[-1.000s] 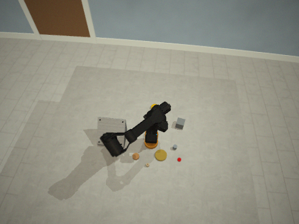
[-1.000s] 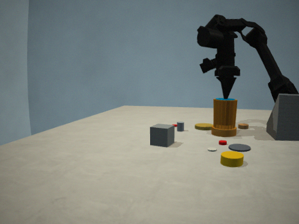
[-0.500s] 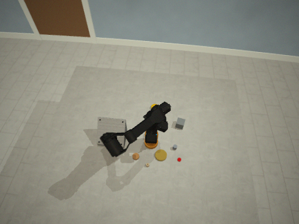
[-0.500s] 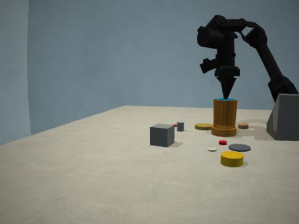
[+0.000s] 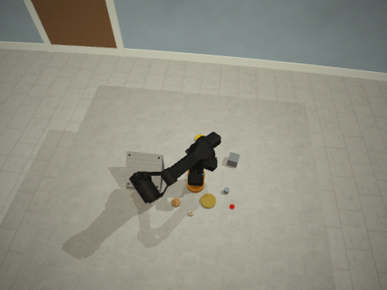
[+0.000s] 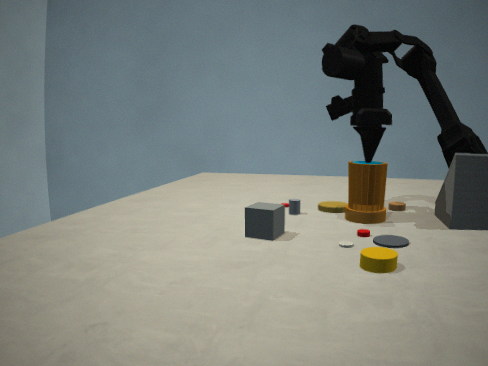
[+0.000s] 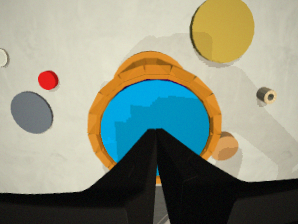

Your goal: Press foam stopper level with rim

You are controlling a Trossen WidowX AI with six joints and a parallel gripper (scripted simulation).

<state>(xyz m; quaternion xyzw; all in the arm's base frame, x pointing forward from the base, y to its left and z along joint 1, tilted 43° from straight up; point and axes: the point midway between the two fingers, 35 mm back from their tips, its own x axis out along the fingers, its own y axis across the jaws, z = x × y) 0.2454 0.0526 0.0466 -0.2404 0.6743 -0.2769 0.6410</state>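
My hand is 50 mm above the blue foam stopper. Also, from my hand: red disc 20 mm ahead, 120 mm to the left, 140 mm below; then brown disc 90 mm behind, 100 mm to the right, 140 mm below; then mustard disc 60 mm ahead, 80 mm to the right, 140 mm below.
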